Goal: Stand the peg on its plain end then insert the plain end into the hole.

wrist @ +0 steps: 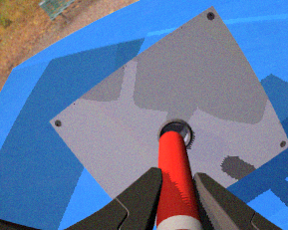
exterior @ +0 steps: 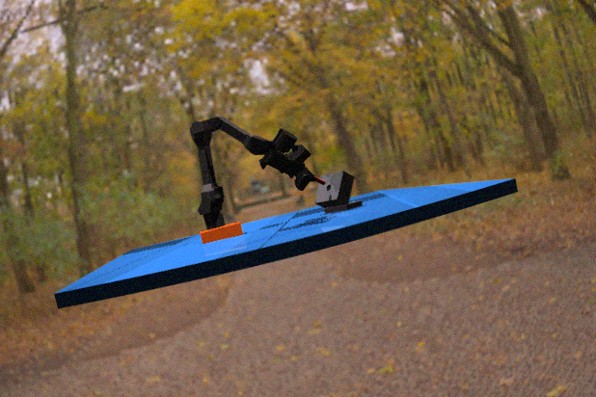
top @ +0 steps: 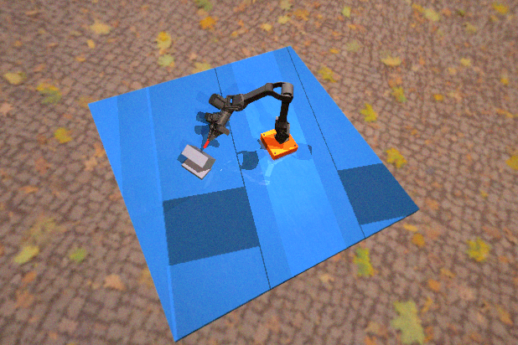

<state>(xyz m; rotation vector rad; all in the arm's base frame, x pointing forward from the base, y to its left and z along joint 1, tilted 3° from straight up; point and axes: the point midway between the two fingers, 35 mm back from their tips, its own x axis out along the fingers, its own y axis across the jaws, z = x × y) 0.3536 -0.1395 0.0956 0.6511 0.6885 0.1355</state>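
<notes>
Now: the grey sloped panel 7 cm ahead of my gripper tip, 6 cm below it and 3 cm to the left of it. Also, from my gripper tip: dark foot 13 cm below, 9 cm ahead, 4 cm to the left; then red peg 1 cm behind, 1 cm above.
</notes>
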